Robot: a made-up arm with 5 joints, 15 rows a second.
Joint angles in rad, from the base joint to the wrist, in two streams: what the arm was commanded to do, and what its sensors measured. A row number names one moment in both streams.
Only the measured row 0 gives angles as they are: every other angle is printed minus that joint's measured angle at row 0.
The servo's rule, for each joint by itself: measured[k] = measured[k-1] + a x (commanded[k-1-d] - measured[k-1]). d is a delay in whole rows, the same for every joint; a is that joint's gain. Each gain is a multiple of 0.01, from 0.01 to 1. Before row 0 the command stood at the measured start. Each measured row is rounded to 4 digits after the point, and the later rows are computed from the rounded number. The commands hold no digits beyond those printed.
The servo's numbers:
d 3
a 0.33 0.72 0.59 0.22 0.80
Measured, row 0:
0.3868, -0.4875, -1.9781, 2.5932, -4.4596
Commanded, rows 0 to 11:
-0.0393, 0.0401, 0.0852, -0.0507, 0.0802
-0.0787, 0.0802, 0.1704, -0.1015, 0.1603
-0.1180, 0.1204, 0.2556, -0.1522, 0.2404
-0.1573, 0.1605, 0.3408, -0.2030, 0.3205
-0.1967, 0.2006, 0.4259, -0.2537, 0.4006
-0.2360, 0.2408, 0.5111, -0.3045, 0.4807
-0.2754, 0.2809, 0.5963, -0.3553, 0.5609
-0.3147, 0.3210, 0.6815, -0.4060, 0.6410
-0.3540, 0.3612, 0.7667, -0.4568, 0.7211
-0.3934, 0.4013, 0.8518, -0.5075, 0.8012
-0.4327, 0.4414, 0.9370, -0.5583, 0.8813
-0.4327, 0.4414, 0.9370, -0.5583, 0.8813
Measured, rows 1 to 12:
0.0000, 0.0000, 0.0000, 0.0000, 0.0000
0.0000, 0.0000, 0.0000, 0.0000, 0.0000
0.0000, 0.0000, 0.0000, 0.0000, 0.0000
-0.0130, 0.0289, 0.0503, -0.0112, 0.0642
-0.0347, 0.0658, 0.1212, -0.0311, 0.1411
-0.0622, 0.1051, 0.2005, -0.0577, 0.2205
-0.0936, 0.1450, 0.2833, -0.0897, 0.3005
-0.1276, 0.1850, 0.3674, -0.1258, 0.3806
-0.1634, 0.2252, 0.4522, -0.1651, 0.4607
-0.2004, 0.2653, 0.5372, -0.2069, 0.5409
-0.2381, 0.3054, 0.6223, -0.2507, 0.6210
-0.2763, 0.3456, 0.7075, -0.2960, 0.7011

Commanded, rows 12 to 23:
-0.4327, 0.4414, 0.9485, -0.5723, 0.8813
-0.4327, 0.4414, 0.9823, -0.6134, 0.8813
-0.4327, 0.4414, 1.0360, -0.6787, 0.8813
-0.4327, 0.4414, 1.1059, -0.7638, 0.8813
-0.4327, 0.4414, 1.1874, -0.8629, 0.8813
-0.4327, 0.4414, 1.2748, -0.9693, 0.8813
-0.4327, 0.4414, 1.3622, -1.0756, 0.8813
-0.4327, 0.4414, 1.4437, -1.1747, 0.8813
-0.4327, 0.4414, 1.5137, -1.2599, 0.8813
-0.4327, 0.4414, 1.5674, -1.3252, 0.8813
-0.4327, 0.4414, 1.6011, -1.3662, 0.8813
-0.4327, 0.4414, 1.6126, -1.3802, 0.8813
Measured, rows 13 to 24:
-0.3149, 0.3857, 0.7926, -0.3425, 0.7812
-0.3538, 0.4258, 0.8778, -0.3900, 0.8613
-0.3798, 0.4370, 0.9127, -0.4270, 0.8773
-0.3973, 0.4402, 0.9338, -0.4590, 0.8805
-0.4090, 0.4411, 0.9624, -0.4930, 0.8811
-0.4168, 0.4413, 1.0058, -0.5339, 0.8813
-0.4220, 0.4414, 1.0649, -0.5845, 0.8813
-0.4255, 0.4414, 1.1372, -0.6457, 0.8813
-0.4279, 0.4414, 1.2184, -0.7169, 0.8813
-0.4295, 0.4414, 1.3032, -0.7958, 0.8813
-0.4306, 0.4414, 1.3861, -0.8792, 0.8813
-0.4313, 0.4414, 1.4614, -0.9630, 0.8813

